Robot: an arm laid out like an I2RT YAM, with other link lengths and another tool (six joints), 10 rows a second.
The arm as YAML. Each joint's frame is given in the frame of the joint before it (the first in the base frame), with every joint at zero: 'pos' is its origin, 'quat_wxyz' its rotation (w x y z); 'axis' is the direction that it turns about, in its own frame. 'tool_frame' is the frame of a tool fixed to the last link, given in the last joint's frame.
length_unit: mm
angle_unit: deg
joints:
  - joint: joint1
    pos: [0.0, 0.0, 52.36]
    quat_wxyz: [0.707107, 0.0, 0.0, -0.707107]
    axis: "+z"
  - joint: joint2
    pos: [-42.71, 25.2, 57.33]
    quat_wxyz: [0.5, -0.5, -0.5, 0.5]
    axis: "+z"
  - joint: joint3
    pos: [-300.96, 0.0, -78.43]
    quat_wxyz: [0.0, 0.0, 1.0, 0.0]
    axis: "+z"
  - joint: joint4
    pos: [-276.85, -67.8, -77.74]
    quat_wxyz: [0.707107, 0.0, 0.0, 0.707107]
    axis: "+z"
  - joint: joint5
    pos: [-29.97, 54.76, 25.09]
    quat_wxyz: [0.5, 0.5, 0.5, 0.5]
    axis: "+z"
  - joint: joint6
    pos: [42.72, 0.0, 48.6]
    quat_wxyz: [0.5, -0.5, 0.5, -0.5]
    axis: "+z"
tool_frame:
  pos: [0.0, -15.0, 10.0]
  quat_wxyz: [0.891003, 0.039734, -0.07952, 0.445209]
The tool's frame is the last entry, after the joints.
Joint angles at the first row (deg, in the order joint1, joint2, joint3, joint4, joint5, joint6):
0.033, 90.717, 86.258, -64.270, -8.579, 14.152
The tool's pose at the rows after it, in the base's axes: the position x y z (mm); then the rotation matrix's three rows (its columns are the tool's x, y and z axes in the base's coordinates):
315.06 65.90 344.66; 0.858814 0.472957 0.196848; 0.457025 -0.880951 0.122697; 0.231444 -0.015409 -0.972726
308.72 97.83 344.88; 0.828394 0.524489 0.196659; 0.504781 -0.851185 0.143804; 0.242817 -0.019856 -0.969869
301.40 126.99 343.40; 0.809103 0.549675 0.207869; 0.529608 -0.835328 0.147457; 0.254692 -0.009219 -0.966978
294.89 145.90 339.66; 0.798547 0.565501 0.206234; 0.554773 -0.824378 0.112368; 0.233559 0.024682 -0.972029
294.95 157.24 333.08; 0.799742 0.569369 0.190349; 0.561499 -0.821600 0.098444; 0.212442 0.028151 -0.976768
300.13 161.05 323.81; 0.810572 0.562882 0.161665; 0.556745 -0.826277 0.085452; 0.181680 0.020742 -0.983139
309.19 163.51 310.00; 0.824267 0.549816 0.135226; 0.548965 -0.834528 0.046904; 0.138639 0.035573 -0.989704
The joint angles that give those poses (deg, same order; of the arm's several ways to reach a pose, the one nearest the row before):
6.503, 90.957, 86.236, -63.484, -9.278, 17.147
12.272, 90.958, 86.237, -62.565, -8.819, 19.551
17.737, 90.979, 85.930, -60.925, -6.983, 22.895
21.671, 91.438, 85.755, -60.861, -3.836, 24.622
23.594, 92.663, 85.757, -60.730, -2.765, 25.998
23.835, 94.368, 85.757, -60.840, -2.568, 26.720
23.813, 96.815, 85.755, -60.686, -1.060, 27.179

